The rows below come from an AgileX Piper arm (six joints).
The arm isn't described. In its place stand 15 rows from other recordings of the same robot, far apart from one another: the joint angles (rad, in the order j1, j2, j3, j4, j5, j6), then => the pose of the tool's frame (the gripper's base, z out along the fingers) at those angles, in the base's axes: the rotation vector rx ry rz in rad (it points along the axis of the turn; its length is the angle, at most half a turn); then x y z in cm.
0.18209 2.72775 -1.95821 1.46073 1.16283 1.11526 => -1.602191 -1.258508 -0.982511 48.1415 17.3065 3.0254
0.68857 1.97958 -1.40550 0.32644 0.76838 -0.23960 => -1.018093 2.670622 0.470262 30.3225 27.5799 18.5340
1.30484 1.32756 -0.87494 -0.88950 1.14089 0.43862 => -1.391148 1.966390 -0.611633 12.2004 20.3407 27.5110
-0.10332 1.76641 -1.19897 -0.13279 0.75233 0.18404 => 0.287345 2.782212 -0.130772 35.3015 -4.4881 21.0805
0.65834 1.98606 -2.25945 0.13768 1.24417 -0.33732 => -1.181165 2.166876 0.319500 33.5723 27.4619 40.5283
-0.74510 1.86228 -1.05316 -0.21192 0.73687 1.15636 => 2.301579 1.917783 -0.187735 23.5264 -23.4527 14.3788
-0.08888 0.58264 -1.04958 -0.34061 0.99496 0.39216 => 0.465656 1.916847 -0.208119 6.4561 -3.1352 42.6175
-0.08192 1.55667 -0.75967 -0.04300 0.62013 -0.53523 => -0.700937 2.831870 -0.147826 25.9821 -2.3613 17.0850
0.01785 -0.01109 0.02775 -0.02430 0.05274 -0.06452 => -0.081766 1.551101 -0.057064 5.6742 0.0896 19.9707
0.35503 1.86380 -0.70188 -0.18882 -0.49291 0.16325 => -0.438133 2.127955 0.298095 30.9027 12.3189 12.1781
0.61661 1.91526 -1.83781 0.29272 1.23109 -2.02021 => -2.586826 0.735361 -0.003228 32.2919 25.9233 31.8351
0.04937 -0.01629 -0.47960 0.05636 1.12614 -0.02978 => -0.088346 2.111619 0.079926 -0.8163 0.4230 26.6513
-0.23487 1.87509 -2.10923 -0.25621 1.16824 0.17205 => 0.472991 2.359152 -0.359571 39.5589 -11.6475 41.5327
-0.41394 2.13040 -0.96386 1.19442 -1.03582 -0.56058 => 1.236066 1.582018 -0.999271 30.7284 -21.4519 10.3805
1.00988 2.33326 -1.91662 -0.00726 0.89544 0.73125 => -0.406335 2.860847 0.380020 26.5468 42.1598 15.4617
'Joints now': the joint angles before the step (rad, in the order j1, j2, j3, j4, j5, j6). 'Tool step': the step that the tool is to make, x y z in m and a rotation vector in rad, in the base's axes. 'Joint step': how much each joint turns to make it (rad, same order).
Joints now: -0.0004 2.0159 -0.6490 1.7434 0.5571 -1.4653
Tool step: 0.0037 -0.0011 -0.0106 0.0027 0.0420 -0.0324
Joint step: -0.0013 0.0456 -0.0222 0.0025 -0.0091 0.0330
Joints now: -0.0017 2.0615 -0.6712 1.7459 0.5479 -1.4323
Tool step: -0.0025 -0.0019 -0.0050 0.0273 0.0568 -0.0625
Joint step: -0.0085 0.0168 0.0048 -0.0010 0.0060 0.0705
